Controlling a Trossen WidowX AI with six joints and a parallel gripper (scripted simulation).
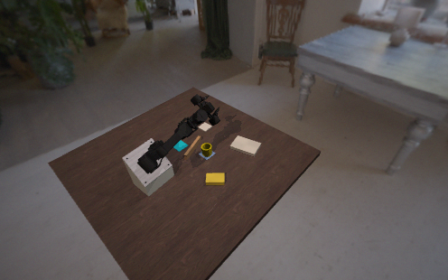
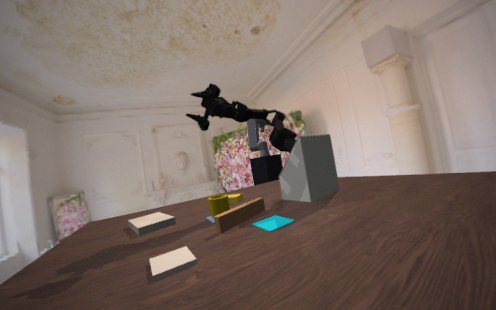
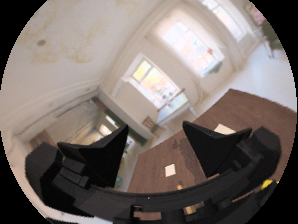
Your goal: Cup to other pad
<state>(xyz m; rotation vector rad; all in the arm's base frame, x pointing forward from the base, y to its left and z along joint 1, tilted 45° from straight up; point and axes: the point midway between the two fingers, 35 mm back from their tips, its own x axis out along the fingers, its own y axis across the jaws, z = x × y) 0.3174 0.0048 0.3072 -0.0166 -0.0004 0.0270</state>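
My gripper tip is now 30 mm past the yellow cup, 70 mm to the right of it and 390 mm above it. The rest, counted from my gripper tip: tan wooden bar 50 mm behind, 180 mm to the left, 420 mm below; then pale blue pad 30 mm behind, 70 mm to the left, 440 mm below; then cyan pad 70 mm behind, 280 mm to the left, 440 mm below.
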